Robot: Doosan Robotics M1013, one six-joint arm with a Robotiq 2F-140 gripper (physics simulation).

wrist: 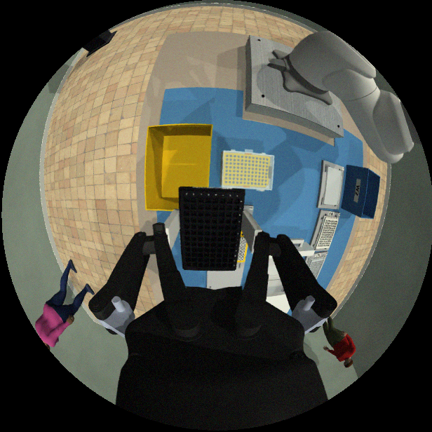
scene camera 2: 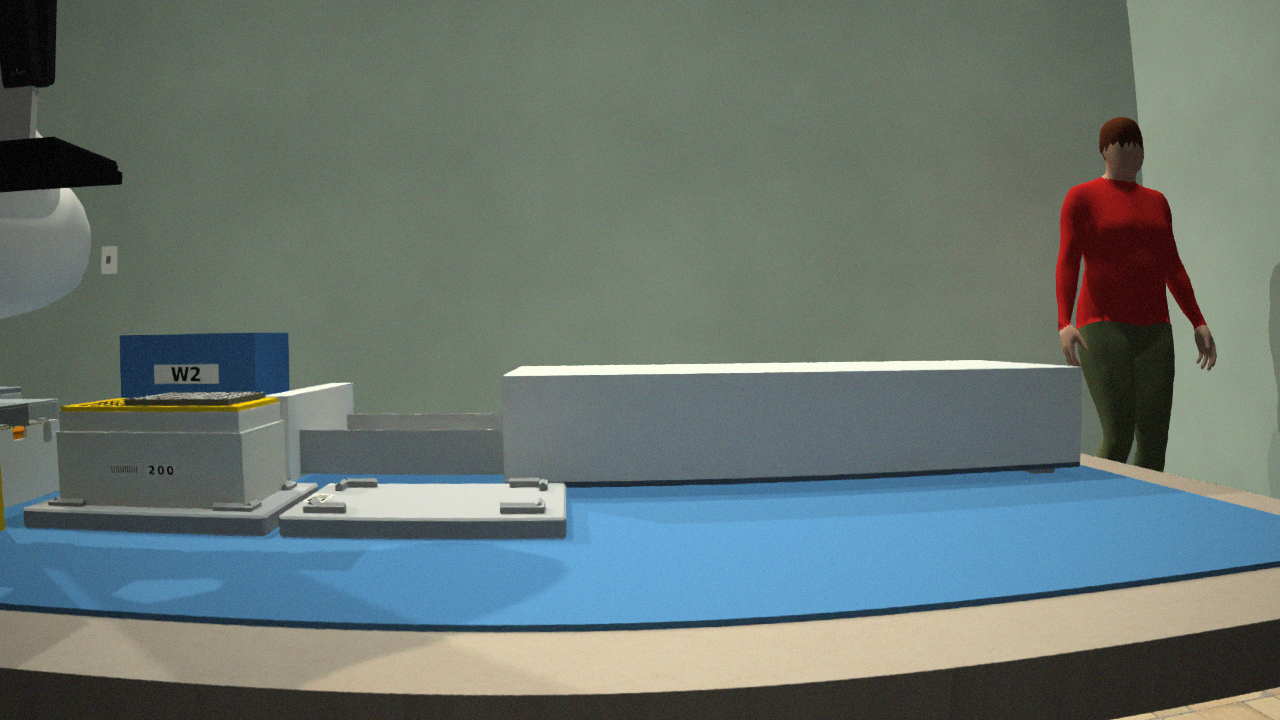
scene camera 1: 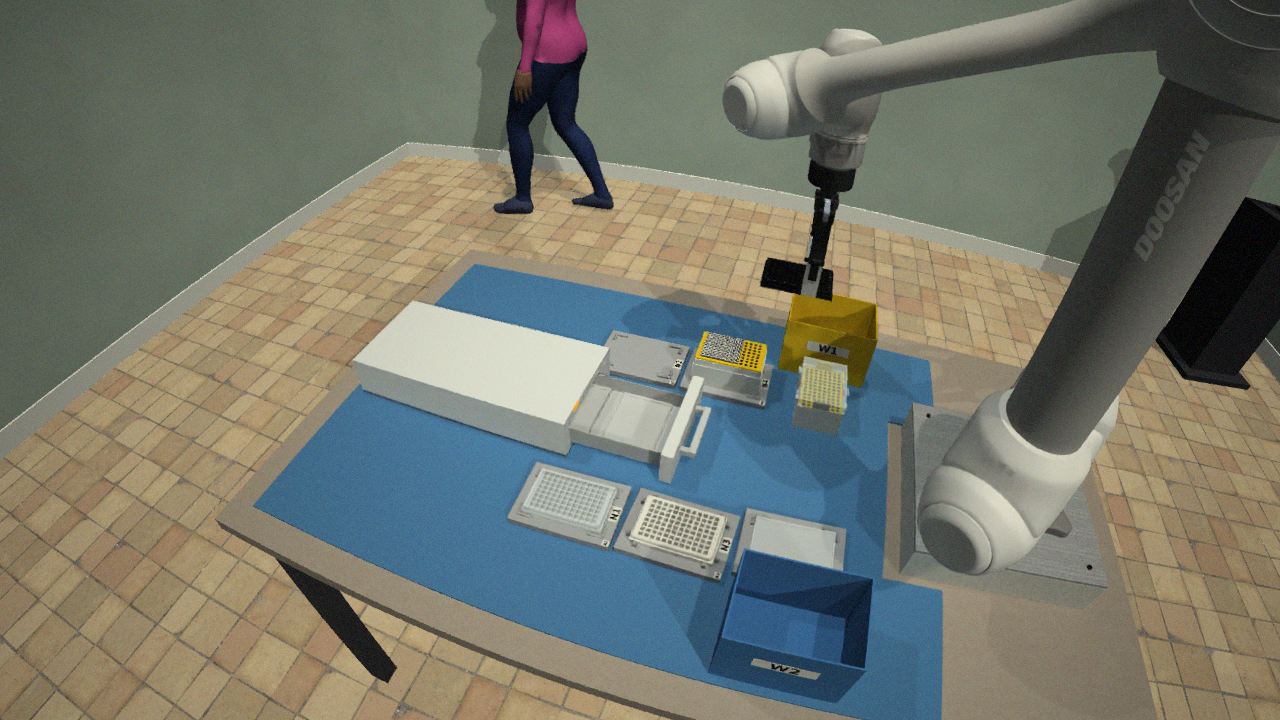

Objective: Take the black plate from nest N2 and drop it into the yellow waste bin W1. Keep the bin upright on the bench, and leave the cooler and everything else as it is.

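Places are measured from the arm's base along level axes (x left, y back, z up), in millimetres.
Where they show: gripper, between the fingertips: (scene camera 1: 809, 281).
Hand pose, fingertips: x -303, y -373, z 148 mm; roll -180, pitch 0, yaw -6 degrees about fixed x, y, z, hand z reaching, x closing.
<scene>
After its pixels a point has its place.
My gripper (scene camera 1: 811, 279) {y -373, x -303, z 148 mm} (scene camera 2: 17, 132) (wrist: 210, 218) is shut on the black plate (scene camera 1: 781, 274) {y -425, x -299, z 156 mm} (scene camera 2: 76, 167) {y -455, x -330, z 143 mm} (wrist: 212, 245), which hangs about level, raised above the bench. The yellow waste bin W1 (scene camera 1: 848, 361) {y -262, x -292, z -11 mm} (wrist: 154, 170) stands upright. In scene camera 1 the plate is above and left of the bin's opening; in the wrist view its upper left part overlaps the bin's lower right corner. Nest N2 (scene camera 1: 644, 360) {y -657, x -266, z -57 mm} (scene camera 2: 420, 510) {y -656, x -315, z -56 mm} holds no plate. The long white box (scene camera 1: 487, 362) {y -916, x -118, z 16 mm} (scene camera 2: 787, 425) {y -908, x -234, z -22 mm}, possibly the cooler, has its drawer (scene camera 1: 622, 416) {y -669, x -107, z -55 mm} pulled out.
A yellow-topped tip rack (scene camera 1: 732, 380) {y -485, x -212, z -29 mm} (scene camera 2: 152, 470) {y -491, x -299, z -34 mm} stands beside N2. A clear-lidded tip box (scene camera 1: 821, 394) {y -326, x -173, z 1 mm} (wrist: 247, 170) stands close beside W1. The blue bin W2 (scene camera 1: 792, 617) {y -363, x 229, z -64 mm} (scene camera 2: 205, 351) {y -393, x 206, z 31 mm} (wrist: 367, 200) and two white plates (scene camera 1: 570, 498) {y -711, x 93, z -44 mm} (scene camera 1: 678, 530) {y -542, x 120, z -43 mm} are farther off. A person (scene camera 1: 550, 85) is behind the bench.
</scene>
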